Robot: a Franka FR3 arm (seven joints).
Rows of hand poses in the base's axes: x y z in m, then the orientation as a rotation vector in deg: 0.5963, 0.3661, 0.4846, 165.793, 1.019, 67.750; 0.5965, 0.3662, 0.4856, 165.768, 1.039, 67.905; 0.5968, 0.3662, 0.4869, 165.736, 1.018, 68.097; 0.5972, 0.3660, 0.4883, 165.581, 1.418, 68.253; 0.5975, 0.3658, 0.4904, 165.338, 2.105, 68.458; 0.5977, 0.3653, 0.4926, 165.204, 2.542, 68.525; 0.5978, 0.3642, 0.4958, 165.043, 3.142, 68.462; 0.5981, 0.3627, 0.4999, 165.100, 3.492, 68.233; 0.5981, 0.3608, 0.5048, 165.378, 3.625, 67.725; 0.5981, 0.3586, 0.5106, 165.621, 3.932, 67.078; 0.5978, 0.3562, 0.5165, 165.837, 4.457, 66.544; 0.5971, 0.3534, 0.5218, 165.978, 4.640, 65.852; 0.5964, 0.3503, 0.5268, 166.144, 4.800, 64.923; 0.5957, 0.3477, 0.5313, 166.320, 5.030, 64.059; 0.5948, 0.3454, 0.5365, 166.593, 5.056, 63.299
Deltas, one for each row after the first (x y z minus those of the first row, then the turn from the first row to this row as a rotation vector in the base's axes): 0.0002, 0.0001, 0.0010, 0.028, -0.098, 0.026; 0.0005, 0.0001, 0.0023, 0.074, -0.219, 0.031; 0.0009, -0.0001, 0.0037, -0.098, -0.347, 0.239; 0.0012, -0.0003, 0.0058, -0.393, -0.525, 0.595; 0.0014, -0.0008, 0.0080, -0.585, -0.596, 0.821; 0.0015, -0.0019, 0.0112, -0.882, -0.596, 1.117; 0.0018, -0.0034, 0.0153, -0.994, -0.445, 1.313; 0.0018, -0.0053, 0.0202, -0.965, -0.075, 1.412; 0.0018, -0.0075, 0.0260, -1.053, 0.370, 1.586; 0.0015, -0.0099, 0.0319, -1.169, 0.742, 1.899; 0.0008, -0.0127, 0.0372, -1.327, 1.187, 1.959; 0.0001, -0.0158, 0.0422, -1.536, 1.781, 1.983; -0.0006, -0.0184, 0.0467, -1.726, 2.340, 2.063; -0.0015, -0.0207, 0.0519, -1.749, 2.859, 2.068
